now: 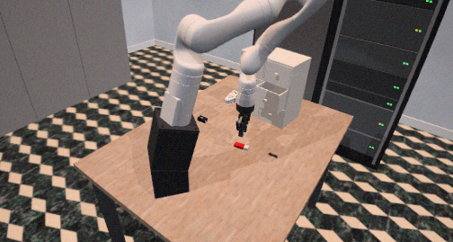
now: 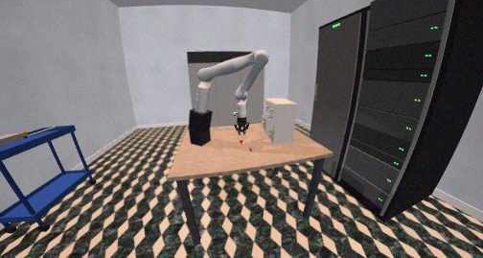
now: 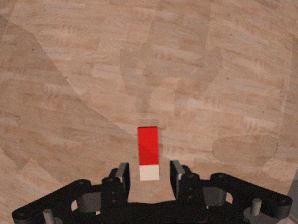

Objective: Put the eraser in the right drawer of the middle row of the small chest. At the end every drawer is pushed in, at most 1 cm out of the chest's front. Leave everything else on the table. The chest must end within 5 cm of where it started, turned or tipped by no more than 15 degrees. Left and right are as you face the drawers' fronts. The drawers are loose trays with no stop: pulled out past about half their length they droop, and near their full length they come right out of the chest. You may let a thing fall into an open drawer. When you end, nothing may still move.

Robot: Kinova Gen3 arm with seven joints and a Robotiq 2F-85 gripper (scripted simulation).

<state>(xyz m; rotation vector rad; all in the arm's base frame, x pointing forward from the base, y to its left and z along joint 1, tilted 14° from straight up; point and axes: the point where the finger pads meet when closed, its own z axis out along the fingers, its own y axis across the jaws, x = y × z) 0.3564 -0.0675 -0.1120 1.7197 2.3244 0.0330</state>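
The eraser is 10 mm to the right of my hand and 90 mm below it. From my hand the other things lie so: thin dark object 50 mm ahead, 140 mm to the right, 90 mm below.
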